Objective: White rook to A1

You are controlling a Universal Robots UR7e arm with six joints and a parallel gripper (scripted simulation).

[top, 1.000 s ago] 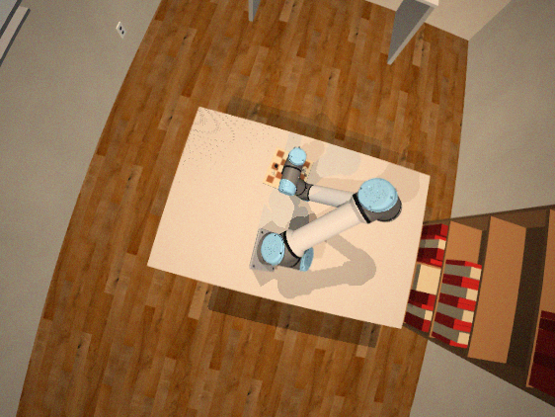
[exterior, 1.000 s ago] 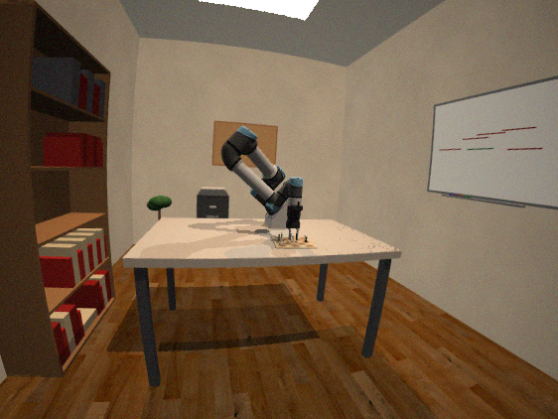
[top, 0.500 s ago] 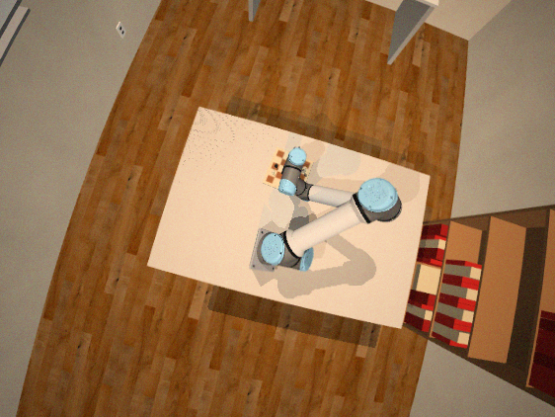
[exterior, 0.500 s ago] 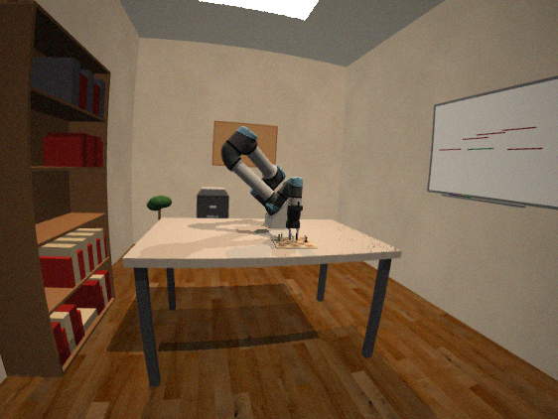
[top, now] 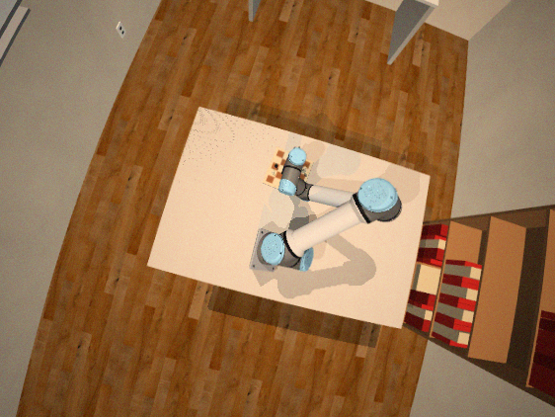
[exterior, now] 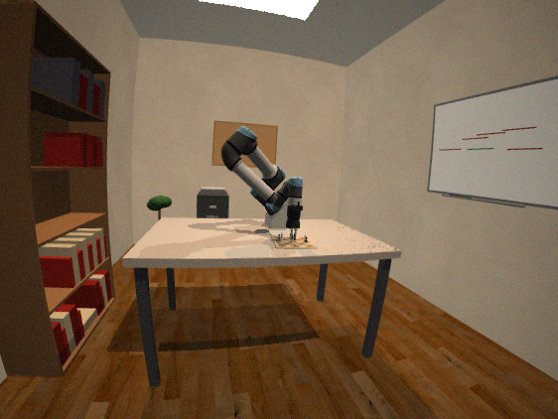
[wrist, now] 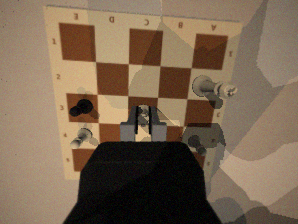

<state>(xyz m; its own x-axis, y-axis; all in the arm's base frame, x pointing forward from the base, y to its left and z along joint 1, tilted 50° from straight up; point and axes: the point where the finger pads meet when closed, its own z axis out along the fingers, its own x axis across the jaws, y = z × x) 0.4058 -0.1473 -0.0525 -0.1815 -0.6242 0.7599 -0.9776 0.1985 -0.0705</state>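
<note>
My gripper is now 1 cm above the white rook. The rest, counted from my hand: chessboard 3 cm below; black piece 7 cm to the left, 2 cm ahead, 1 cm below.
</note>
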